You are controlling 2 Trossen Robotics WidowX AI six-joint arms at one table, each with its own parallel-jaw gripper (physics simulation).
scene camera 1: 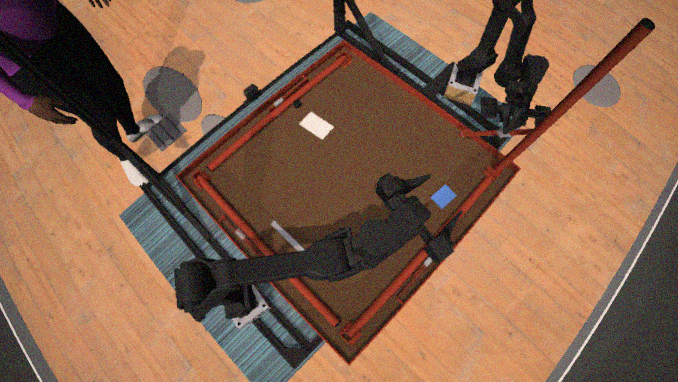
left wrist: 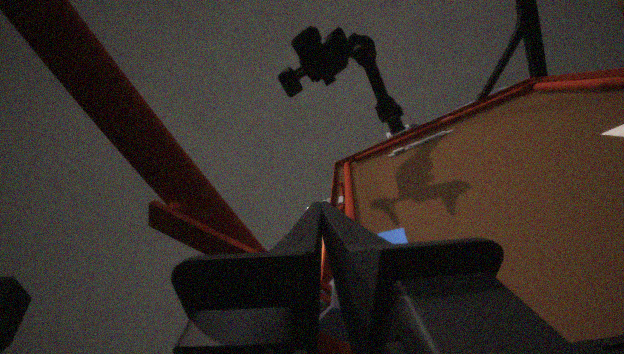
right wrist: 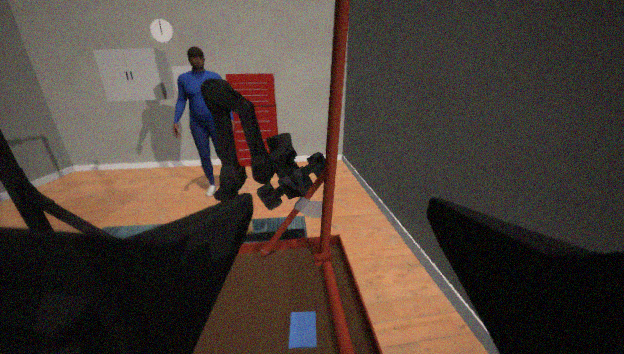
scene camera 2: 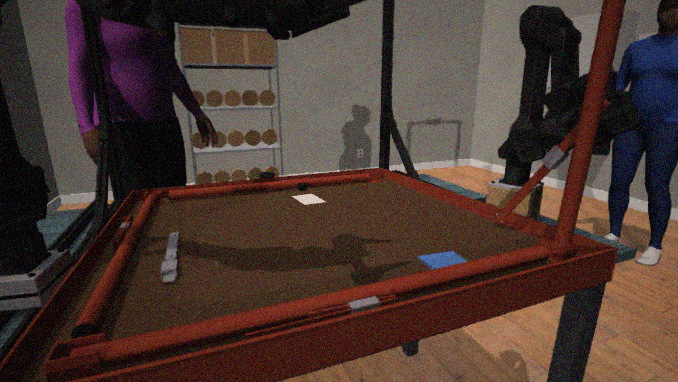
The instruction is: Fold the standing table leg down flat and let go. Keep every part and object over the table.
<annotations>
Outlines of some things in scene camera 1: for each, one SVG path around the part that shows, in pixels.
The left gripper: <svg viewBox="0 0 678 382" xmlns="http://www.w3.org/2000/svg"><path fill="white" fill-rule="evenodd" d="M535 83L508 80L504 90L507 95L505 97L505 102L507 103L502 102L502 105L498 105L496 98L482 98L480 102L482 116L493 119L499 113L500 122L503 122L503 134L505 135L514 129L526 126L528 117L535 118L534 125L537 126L551 112L551 108L536 105L535 109L529 109L533 99Z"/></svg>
The right gripper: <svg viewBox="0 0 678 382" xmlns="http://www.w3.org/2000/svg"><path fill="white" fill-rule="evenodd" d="M382 176L378 180L376 193L385 202L384 206L391 213L385 222L392 227L395 234L392 246L393 253L416 235L419 235L427 244L423 250L434 263L442 262L455 252L451 246L453 242L450 236L463 211L461 210L434 238L424 226L424 223L431 216L430 211L424 207L416 196L412 195L409 198L405 196L405 194L428 180L431 175L428 174L408 180L399 179L397 176L393 178L390 173Z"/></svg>
</annotations>
